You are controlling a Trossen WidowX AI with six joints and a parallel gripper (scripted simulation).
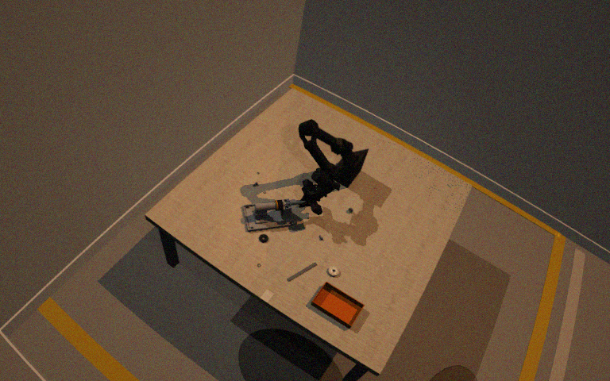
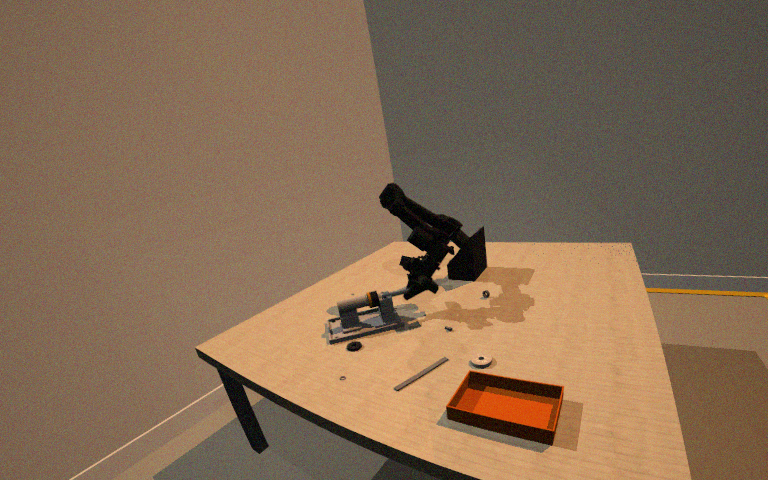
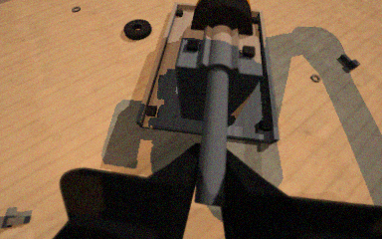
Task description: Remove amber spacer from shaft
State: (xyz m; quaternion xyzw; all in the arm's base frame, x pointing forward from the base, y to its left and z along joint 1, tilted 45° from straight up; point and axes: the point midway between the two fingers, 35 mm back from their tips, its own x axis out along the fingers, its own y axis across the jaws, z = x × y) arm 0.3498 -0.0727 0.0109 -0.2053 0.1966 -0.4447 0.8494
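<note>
The grey shaft is 3 cm ahead of my gripper tip, 3 cm to the right of it and 2 cm above it. The rest, counted from my gripper tip: dark spacer 7 cm ahead, 6 cm to the right, 2 cm above; then grey bar 26 cm ahead, 20 cm to the left, 5 cm below; then amber spacer 8 cm ahead, 8 cm to the right, 2 cm above.
</note>
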